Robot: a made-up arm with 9 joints. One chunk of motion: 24 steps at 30 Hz.
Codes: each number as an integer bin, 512 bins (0 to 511) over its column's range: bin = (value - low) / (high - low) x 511, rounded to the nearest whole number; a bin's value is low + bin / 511 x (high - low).
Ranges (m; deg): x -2.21..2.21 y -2.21..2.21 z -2.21..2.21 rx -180..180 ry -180..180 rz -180..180
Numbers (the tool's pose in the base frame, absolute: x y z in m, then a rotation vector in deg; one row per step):
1: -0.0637 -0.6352 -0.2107 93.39 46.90 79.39
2: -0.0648 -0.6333 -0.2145 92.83 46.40 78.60
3: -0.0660 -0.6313 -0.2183 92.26 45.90 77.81
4: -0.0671 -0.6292 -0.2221 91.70 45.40 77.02
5: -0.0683 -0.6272 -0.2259 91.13 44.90 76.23
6: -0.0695 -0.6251 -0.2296 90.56 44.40 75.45
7: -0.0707 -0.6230 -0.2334 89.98 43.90 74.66
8: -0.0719 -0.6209 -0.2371 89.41 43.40 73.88
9: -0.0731 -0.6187 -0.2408 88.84 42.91 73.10
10: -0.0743 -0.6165 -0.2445 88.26 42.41 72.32
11: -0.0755 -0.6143 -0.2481 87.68 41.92 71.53
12: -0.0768 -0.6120 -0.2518 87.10 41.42 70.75
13: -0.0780 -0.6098 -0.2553 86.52 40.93 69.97
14: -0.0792 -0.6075 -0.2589 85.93 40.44 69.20
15: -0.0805 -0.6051 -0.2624 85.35 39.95 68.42
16: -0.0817 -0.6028 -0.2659 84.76 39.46 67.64
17: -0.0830 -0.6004 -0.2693 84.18 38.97 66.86
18: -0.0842 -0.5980 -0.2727 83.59 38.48 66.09
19: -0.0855 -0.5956 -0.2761 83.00 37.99 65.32
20: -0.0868 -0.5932 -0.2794 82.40 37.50 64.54
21: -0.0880 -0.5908 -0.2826 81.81 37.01 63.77
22: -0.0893 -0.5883 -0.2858 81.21 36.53 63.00
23: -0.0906 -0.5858 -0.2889 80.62 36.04 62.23
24: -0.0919 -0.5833 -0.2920 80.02 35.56 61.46
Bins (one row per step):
1: 248 182 231 388 322 368
2: 248 182 231 387 321 367
3: 248 183 230 386 321 366
4: 248 183 230 386 320 365
5: 248 183 229 385 319 364
6: 247 183 229 384 319 363
7: 247 183 229 383 318 361
8: 247 184 228 382 317 360
9: 247 184 228 382 316 359
10: 247 184 227 381 316 358
11: 247 184 227 380 315 357
12: 247 185 226 379 314 356
13: 246 185 226 378 314 355
14: 246 185 226 377 313 354
15: 246 186 225 377 312 353
16: 246 186 225 376 312 352
17: 246 186 224 375 311 350
18: 246 186 224 374 310 349
19: 246 187 224 373 309 348
20: 245 187 223 372 309 347
21: 245 187 223 372 308 346
22: 245 187 222 371 307 345
23: 245 188 222 370 307 344
24: 245 188 222 369 306 343

